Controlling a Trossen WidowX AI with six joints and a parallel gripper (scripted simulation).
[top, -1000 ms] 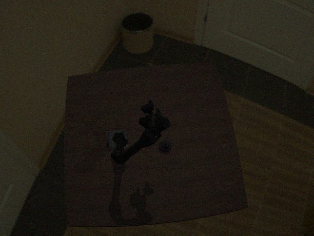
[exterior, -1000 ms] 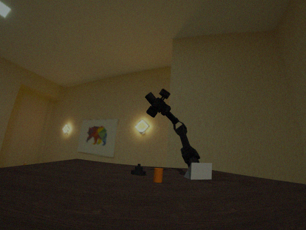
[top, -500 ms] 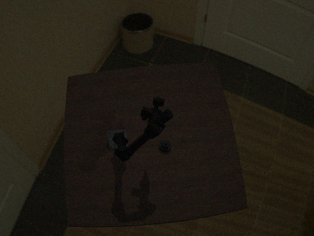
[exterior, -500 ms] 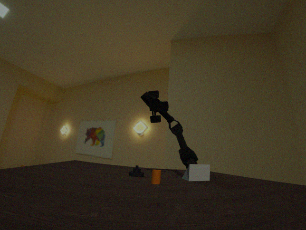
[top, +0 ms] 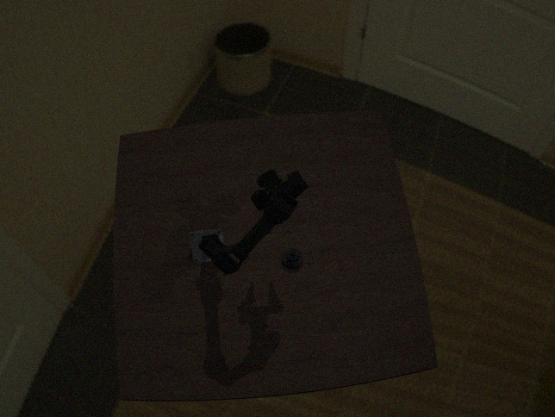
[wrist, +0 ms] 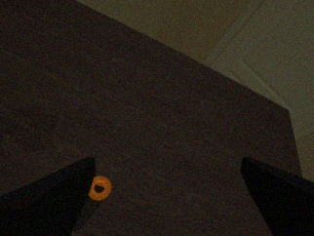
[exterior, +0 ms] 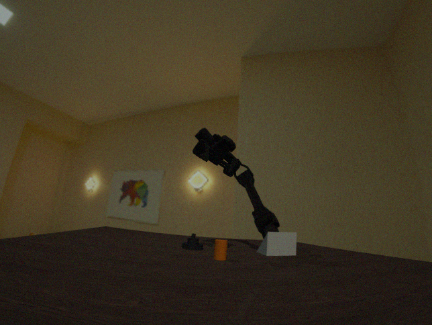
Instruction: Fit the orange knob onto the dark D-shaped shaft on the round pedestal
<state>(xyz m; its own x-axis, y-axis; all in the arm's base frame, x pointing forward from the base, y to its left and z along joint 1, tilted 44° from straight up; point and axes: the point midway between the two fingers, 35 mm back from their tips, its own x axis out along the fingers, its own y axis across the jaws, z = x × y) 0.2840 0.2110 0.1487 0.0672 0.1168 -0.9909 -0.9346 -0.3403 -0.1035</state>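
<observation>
My gripper tip is 27 cm above the orange knob, 2 cm to the right of it and 2 cm past it. The rest, counted from my gripper tip: dark round pedestal: 27 cm below, 18 cm to the right, 3 cm ahead.
</observation>
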